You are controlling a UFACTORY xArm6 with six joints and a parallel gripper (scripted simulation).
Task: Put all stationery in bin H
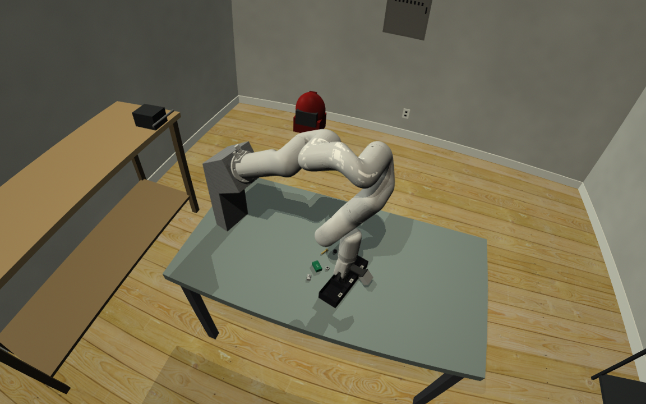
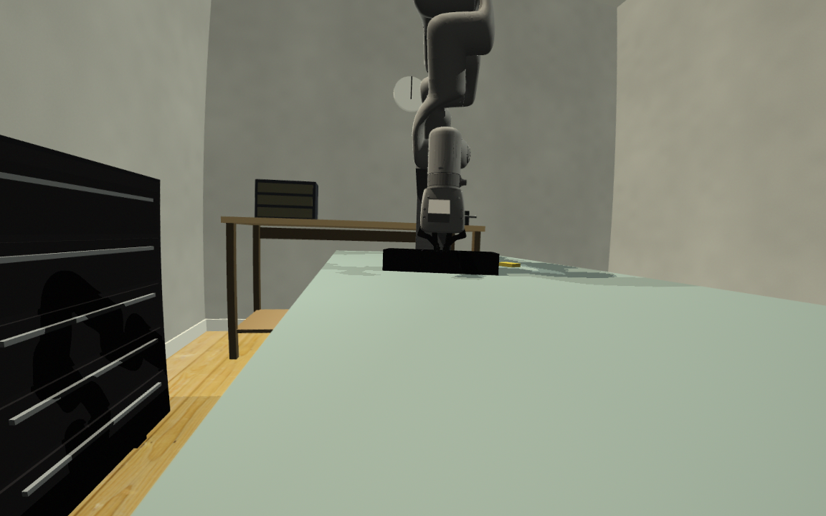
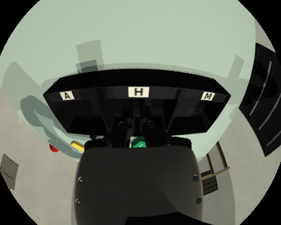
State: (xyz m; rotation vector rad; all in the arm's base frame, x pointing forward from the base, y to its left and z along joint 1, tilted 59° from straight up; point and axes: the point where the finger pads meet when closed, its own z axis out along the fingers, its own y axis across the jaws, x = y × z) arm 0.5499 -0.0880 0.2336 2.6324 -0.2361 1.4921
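Right now the bin rack is 10 mm ahead of my hand and 10 mm below it. From my hand the other things lie so: small white piece 140 mm behind, 20 mm to the right, 30 mm below; green block 130 mm behind, 50 mm to the left, 30 mm below; white ring 80 mm behind, 50 mm to the left, 30 mm below.
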